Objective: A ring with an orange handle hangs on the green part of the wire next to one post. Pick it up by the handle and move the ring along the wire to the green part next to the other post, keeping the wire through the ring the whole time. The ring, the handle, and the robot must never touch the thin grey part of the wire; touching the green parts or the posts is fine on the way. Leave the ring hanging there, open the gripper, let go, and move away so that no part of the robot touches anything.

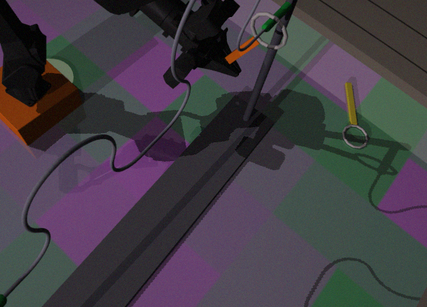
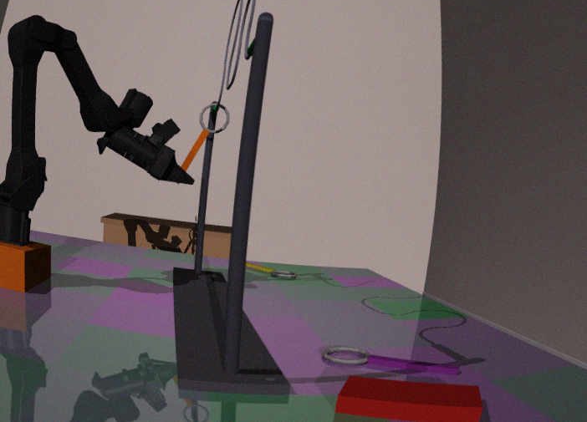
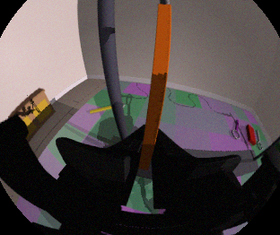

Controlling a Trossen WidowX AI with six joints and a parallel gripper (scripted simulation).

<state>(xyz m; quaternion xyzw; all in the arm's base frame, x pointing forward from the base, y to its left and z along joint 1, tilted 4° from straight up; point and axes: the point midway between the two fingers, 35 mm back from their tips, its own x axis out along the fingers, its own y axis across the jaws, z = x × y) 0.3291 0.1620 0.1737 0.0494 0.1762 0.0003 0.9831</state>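
My gripper tip is now 9 cm below the orange-handled ring and 1 cm short of it. Also, from my gripper tip: red block: 65 cm to the right, 19 cm below, 10 cm ahead; purple-handled ring: 51 cm to the right, 20 cm below, 15 cm ahead; yellow-handled ring: 25 cm ahead, 20 cm below, 19 cm to the left.
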